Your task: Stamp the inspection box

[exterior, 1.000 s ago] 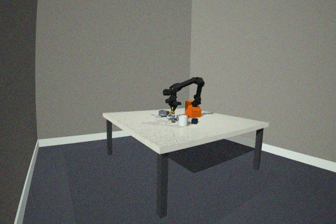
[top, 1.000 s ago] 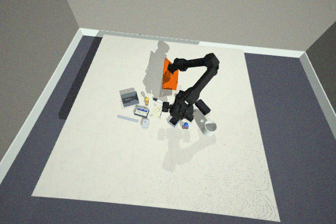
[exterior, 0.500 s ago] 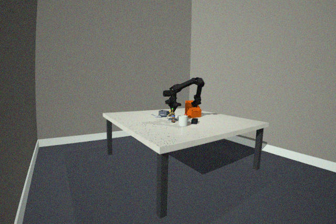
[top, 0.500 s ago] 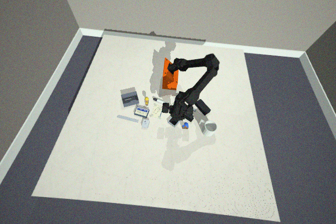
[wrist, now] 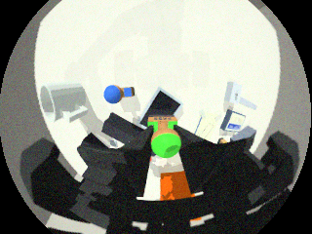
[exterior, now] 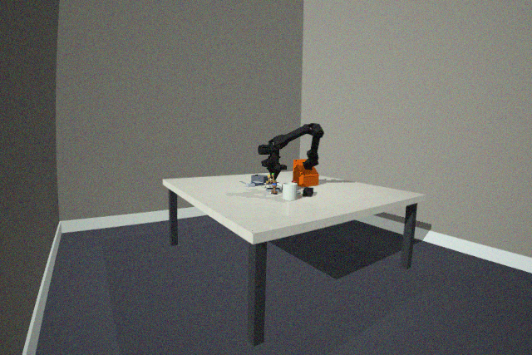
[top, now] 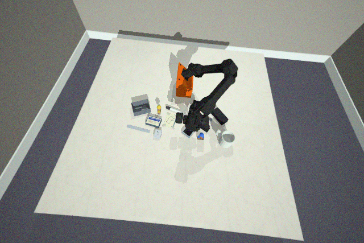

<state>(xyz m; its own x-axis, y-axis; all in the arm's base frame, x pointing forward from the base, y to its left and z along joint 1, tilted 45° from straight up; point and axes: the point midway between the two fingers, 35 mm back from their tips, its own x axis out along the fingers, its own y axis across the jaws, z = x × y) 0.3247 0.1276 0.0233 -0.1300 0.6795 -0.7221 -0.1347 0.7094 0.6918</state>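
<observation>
Right now the ink pad is 70 mm below my gripper tip. From my gripper tip the other things lie so: red stamp 130 mm behind, 30 mm to the left, 50 mm below; blue stamp 30 mm ahead, 80 mm to the left, 50 mm below; green stamp 10 mm below.
</observation>
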